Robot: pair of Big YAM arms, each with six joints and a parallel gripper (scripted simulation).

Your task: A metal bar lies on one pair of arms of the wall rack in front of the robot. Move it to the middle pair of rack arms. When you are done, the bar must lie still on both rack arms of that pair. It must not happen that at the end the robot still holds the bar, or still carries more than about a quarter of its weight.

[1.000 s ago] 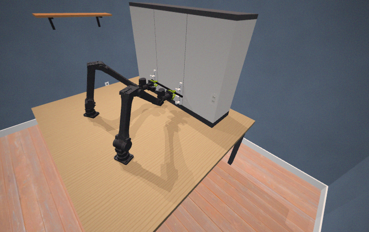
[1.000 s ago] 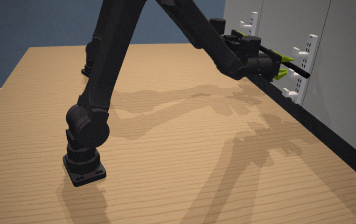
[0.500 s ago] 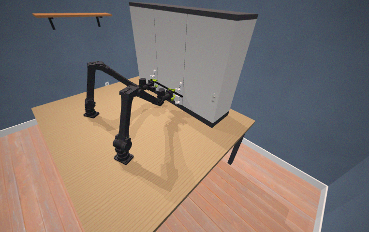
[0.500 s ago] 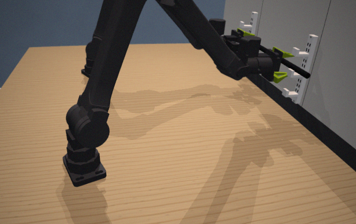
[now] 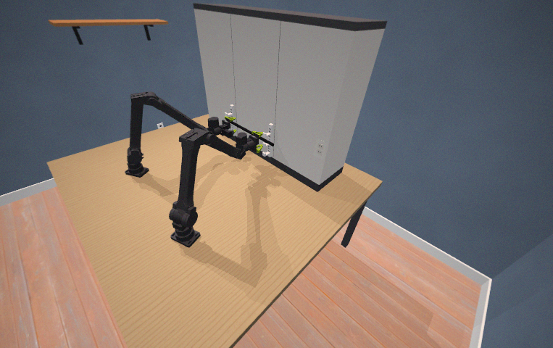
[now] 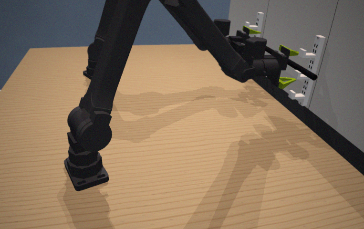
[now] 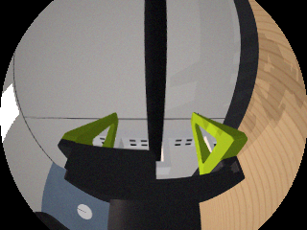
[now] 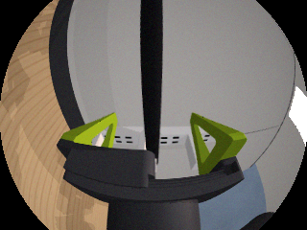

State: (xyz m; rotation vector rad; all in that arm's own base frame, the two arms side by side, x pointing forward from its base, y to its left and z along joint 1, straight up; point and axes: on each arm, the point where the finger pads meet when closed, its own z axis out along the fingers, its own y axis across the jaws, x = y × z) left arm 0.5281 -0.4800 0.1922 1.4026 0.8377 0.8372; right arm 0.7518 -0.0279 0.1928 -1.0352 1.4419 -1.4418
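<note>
My right hand is 15 cm to the right of the metal bar. The rest, counted from my right hand: black base strip (3 cm ahead, 12 cm to the left, 16 cm below); then grey wall panel (18 cm ahead, 13 cm to the left, 26 cm above).
The metal bar is 1 cm ahead of my left hand and 15 cm to the right of it. Round my left hand: black base strip (4 cm ahead, 17 cm to the right, 16 cm below); grey wall panel (19 cm ahead, 17 cm to the right, 26 cm above).
</note>
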